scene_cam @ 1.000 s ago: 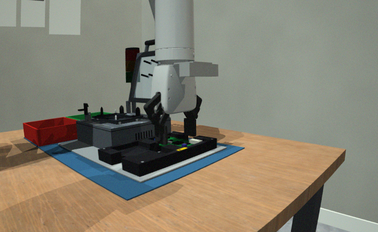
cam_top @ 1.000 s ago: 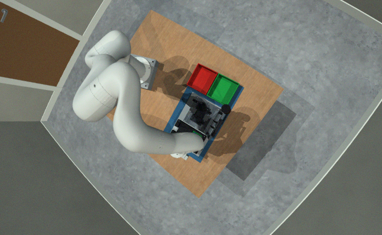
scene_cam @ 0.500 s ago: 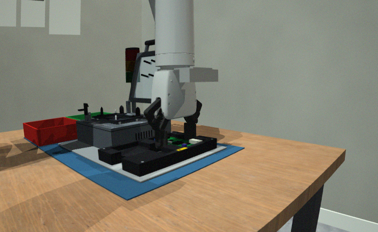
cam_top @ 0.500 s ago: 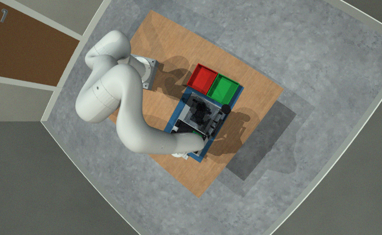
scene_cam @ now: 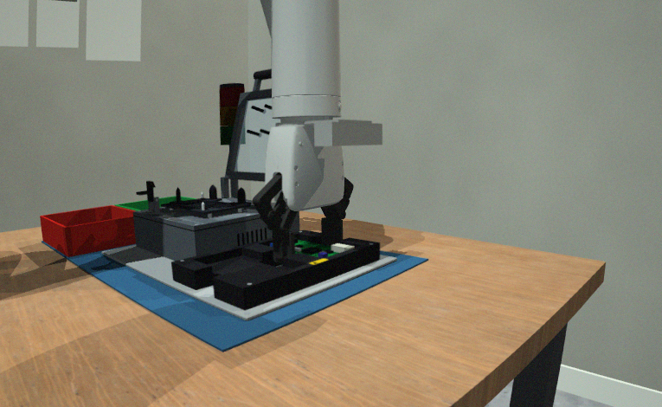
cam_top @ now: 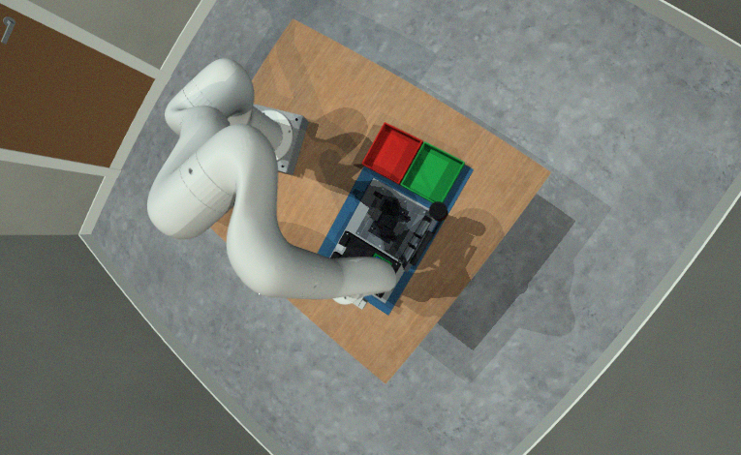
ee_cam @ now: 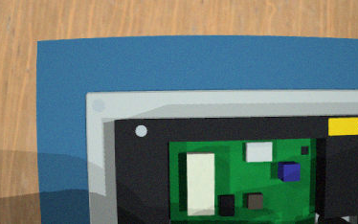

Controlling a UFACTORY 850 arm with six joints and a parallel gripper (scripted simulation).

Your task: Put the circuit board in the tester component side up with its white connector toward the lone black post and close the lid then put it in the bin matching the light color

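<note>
Right now the green circuit board is right at my hand. Round my hand: black hook 210 mm to the left, 130 mm behind, 60 mm above; see-through lid 180 mm to the left, 160 mm above, 60 mm ahead; green bin 370 mm to the left, 40 mm behind, 10 mm below.
</note>
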